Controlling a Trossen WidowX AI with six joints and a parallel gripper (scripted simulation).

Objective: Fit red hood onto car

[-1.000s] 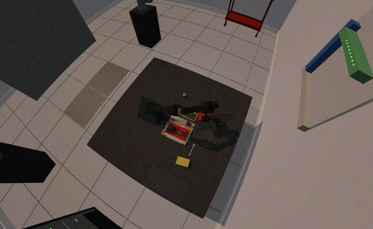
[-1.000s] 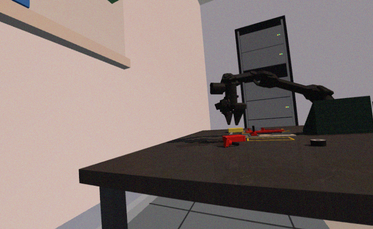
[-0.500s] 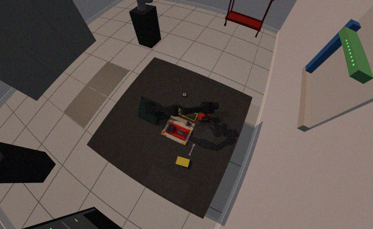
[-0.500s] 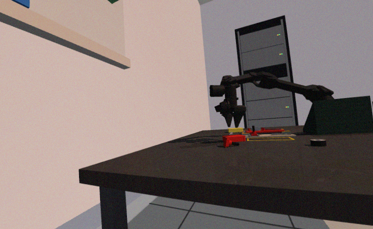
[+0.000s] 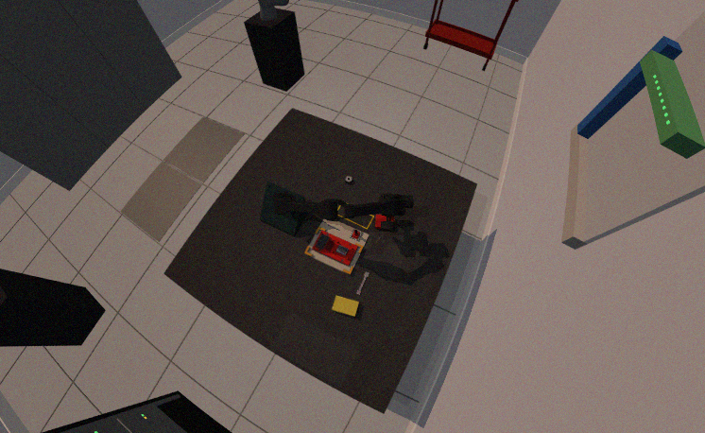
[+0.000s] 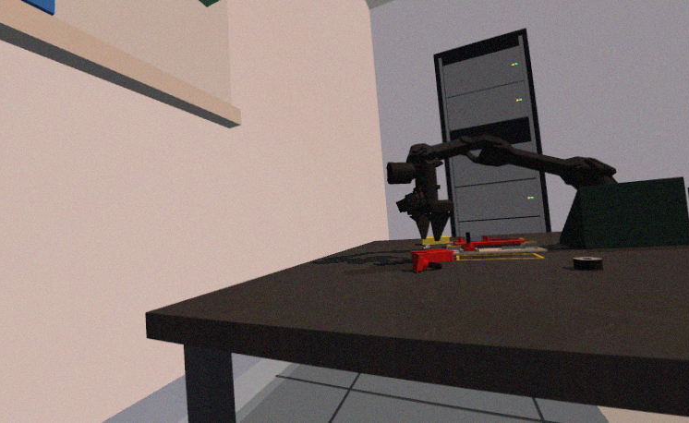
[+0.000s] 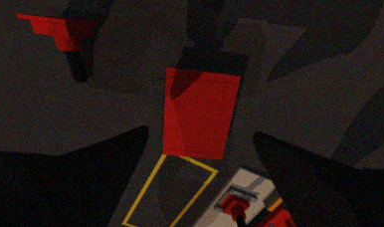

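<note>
Now: gripper tip 40 mm above the red hood. The rest, counted from my gripper tip: yellow block (460 mm to the right, 40 mm below, 30 mm ahead); black ring (290 mm behind, 130 mm to the left, 40 mm below); grey wrench (330 mm to the right, 50 mm below, 50 mm ahead).
</note>
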